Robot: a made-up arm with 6 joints.
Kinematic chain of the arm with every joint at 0, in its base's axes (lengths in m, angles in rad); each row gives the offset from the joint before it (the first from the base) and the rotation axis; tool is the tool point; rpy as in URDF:
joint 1: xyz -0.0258 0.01 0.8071 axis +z
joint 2: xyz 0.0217 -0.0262 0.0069 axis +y
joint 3: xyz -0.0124 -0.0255 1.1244 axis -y
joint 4: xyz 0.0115 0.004 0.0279 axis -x
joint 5: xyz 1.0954 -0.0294 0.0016 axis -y
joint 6: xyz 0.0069 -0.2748 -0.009 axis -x
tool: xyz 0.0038 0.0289 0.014 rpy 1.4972 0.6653 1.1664
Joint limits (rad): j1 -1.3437..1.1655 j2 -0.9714..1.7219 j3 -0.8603..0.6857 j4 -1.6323..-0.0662 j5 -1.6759..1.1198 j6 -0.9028..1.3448
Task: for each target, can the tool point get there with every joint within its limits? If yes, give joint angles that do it. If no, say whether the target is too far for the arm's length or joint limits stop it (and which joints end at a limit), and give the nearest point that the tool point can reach.
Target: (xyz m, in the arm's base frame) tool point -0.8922 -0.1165 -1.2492
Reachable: no: joint limits stop it (at a limit: joint 1, joint 2, joint 4, joint 5, joint 6) | nearest point -0.2302 -0.5752 -0.3080 | short by 1.239 m
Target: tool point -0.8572 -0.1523 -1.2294
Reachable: no: joint limits stop it (at a limit: joint 1, joint 2, joint 4, joint 5, joint 6) | nearest point -0.2277 -0.5860 -0.3150 | short by 1.192 m
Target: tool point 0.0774 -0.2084 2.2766
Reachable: yes | joints -0.8258 -0.7065 0.0861 -1.4383 -1.1435 0.4257
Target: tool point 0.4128 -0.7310 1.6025
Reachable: yes | joints -0.7622 -0.2561 -0.3638 -0.7968 0.6687 0.8971
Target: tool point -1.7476 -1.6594 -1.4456
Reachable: no: too far | nearest point -0.0935 -1.2279 -0.4732 | short by 1.967 m
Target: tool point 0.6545 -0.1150 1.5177
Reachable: yes | joints 0.2297 -0.3804 -0.5693 -0.5382 -1.0788 1.1526
